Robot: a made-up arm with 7 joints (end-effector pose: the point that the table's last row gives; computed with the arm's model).
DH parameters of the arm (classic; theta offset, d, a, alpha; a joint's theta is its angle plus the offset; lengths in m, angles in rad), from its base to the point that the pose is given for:
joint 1: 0 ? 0 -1.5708
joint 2: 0 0 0 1.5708
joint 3: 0 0.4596 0.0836 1.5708
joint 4: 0 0 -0.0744 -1.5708
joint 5: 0 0.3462 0 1.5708
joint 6: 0 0 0.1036 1.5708
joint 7: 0 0 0 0
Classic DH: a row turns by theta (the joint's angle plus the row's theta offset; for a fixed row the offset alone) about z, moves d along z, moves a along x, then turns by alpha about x.
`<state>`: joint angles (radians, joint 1 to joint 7).
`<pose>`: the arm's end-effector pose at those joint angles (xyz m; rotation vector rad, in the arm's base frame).
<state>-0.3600 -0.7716 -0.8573 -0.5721 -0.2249 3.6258 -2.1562</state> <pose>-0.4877 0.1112 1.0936 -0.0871 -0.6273 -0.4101</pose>
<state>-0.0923 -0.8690 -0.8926 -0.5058 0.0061 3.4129 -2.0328</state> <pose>-0.5975 -0.0119 1.0329 0.0553 -0.7396 0.2025</pose>
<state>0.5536 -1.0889 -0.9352 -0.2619 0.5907 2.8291 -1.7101</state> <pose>-0.6324 -0.4581 0.8392 0.0975 -0.7769 1.7526</pose>
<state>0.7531 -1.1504 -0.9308 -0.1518 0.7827 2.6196 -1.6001</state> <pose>-0.5659 -0.5904 0.7755 -0.0351 -0.6976 2.2080</pose>
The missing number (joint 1, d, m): 0.4613
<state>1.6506 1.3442 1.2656 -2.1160 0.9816 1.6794 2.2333</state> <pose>-0.5075 0.2849 0.3699 0.7839 0.0853 -0.2245</pose>
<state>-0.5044 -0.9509 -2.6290 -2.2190 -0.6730 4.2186 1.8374</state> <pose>-0.5286 0.0625 0.4515 -1.5721 -1.5919 1.8023</pose>
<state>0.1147 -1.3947 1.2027 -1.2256 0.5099 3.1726 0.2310</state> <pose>-0.7199 0.2280 0.7599 -0.2195 -1.3084 -1.6737</pose>
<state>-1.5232 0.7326 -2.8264 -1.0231 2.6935 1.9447 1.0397</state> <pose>-0.1128 -0.1750 1.2834 -0.1454 -1.3587 2.3215</pose>
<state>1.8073 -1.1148 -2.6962 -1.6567 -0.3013 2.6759 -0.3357</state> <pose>0.3969 -0.6419 0.3348 -2.8380 0.7415 -0.2635</pose>
